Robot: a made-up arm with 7 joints.
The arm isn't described. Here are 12 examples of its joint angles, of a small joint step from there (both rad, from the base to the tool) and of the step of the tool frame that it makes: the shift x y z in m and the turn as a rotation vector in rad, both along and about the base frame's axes.
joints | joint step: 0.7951 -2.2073 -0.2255 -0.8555 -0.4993 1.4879 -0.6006 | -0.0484 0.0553 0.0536 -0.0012 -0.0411 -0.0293 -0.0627
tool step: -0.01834 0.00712 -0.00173 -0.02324 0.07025 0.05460
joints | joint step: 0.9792 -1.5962 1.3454 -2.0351 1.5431 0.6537 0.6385 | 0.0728 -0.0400 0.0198 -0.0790 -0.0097 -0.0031 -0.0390
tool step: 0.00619 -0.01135 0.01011 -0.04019 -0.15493 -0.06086
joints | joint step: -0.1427 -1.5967 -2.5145 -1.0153 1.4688 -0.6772 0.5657 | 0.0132 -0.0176 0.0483 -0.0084 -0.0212 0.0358 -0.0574
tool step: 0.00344 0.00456 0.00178 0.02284 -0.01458 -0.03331
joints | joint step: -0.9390 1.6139 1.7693 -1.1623 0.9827 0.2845 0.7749 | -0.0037 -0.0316 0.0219 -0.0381 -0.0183 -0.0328 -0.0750
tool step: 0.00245 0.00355 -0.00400 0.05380 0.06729 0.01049
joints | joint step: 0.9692 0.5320 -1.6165 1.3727 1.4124 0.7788 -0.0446 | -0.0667 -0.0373 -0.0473 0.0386 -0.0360 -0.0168 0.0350
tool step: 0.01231 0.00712 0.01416 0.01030 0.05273 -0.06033
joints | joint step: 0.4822 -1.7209 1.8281 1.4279 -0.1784 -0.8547 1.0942 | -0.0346 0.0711 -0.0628 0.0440 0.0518 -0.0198 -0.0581
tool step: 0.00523 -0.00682 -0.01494 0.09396 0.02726 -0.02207
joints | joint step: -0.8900 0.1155 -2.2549 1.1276 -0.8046 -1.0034 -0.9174 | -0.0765 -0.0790 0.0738 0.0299 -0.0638 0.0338 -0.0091
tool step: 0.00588 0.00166 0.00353 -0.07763 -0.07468 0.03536
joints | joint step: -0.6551 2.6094 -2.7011 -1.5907 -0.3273 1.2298 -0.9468 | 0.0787 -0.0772 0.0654 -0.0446 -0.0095 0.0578 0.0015
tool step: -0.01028 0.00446 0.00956 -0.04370 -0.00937 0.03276
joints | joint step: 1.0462 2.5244 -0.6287 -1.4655 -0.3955 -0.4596 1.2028 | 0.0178 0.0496 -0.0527 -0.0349 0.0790 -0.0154 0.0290
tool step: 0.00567 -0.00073 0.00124 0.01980 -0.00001 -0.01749
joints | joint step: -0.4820 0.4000 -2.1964 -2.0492 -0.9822 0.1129 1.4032 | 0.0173 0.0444 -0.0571 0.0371 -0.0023 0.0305 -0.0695
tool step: -0.00049 0.00234 -0.00020 0.01771 0.06807 -0.07076
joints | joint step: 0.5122 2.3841 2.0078 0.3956 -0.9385 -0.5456 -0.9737 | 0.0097 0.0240 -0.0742 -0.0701 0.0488 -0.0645 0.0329
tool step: -0.01526 -0.00892 -0.01316 -0.07001 -0.11218 0.17282
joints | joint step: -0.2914 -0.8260 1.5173 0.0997 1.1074 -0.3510 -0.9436 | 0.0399 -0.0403 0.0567 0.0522 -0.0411 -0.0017 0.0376
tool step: 0.00891 -0.01910 -0.00984 -0.02024 -0.06158 0.12957
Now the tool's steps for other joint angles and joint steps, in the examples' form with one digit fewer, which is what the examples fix.
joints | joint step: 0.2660 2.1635 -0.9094 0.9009 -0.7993 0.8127 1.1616 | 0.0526 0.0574 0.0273 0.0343 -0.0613 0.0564 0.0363
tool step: 0.0036 0.0138 -0.0019 0.1775 0.0085 -0.0168
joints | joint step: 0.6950 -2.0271 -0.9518 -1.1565 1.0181 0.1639 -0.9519 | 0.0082 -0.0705 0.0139 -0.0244 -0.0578 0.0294 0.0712
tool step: 0.0027 -0.0118 -0.0057 0.0323 -0.0138 -0.0063
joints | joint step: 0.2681 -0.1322 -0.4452 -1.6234 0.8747 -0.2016 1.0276 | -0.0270 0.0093 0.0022 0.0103 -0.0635 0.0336 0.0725
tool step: 0.0050 -0.0029 0.0072 0.0955 0.0475 0.0358
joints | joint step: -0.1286 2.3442 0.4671 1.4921 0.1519 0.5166 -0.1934 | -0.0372 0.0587 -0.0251 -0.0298 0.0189 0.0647 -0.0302
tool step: -0.0044 -0.0047 0.0079 0.0495 0.0322 0.0981
